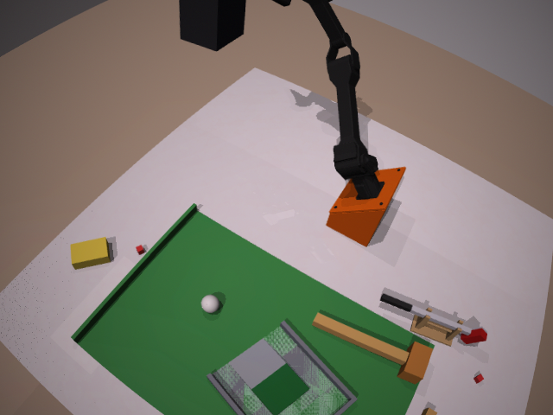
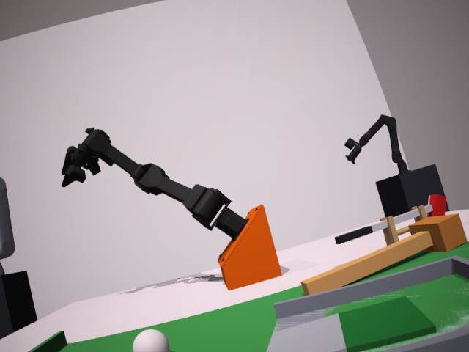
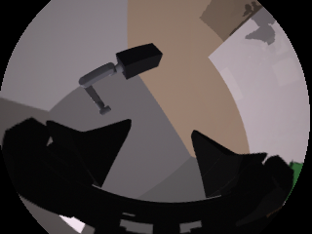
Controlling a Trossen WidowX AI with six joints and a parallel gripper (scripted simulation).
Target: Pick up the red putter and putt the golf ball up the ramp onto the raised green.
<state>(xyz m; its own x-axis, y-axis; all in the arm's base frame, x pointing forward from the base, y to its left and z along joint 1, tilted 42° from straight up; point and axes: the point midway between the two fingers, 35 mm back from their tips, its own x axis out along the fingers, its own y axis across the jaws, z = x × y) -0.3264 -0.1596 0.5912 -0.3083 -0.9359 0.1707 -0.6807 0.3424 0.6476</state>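
The wooden stand is 55 cm ahead of my gripper tip, 85 cm to the left of it and 41 cm below it. From my gripper tip the other things lie so: white golf ball: 78 cm ahead, 35 cm to the left, 42 cm below; green wall: 81 cm ahead, 14 cm to the left, 43 cm below; yellow block: 85 cm ahead, 1 cm to the left, 43 cm below.
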